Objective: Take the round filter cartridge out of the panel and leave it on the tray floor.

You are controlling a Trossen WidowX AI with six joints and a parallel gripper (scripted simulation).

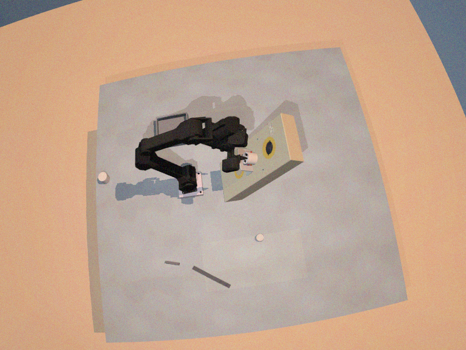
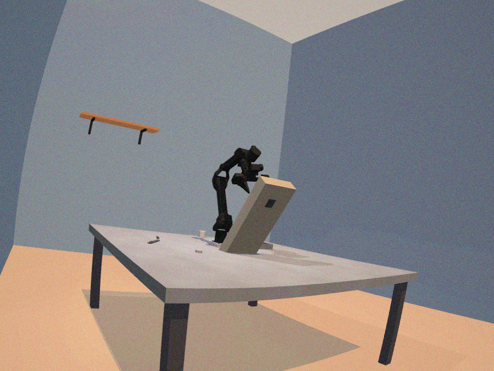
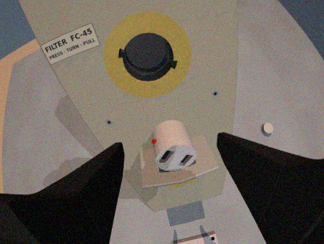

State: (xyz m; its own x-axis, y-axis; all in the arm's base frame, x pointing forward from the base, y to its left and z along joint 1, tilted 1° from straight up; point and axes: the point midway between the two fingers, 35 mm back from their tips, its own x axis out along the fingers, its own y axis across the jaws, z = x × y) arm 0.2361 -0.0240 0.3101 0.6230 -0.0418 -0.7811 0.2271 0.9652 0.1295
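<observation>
My gripper tip is now 8 cm above the round filter cartridge. Also, from my gripper tip: grey tray: 29 cm behind, 31 cm to the left, 29 cm below.
</observation>
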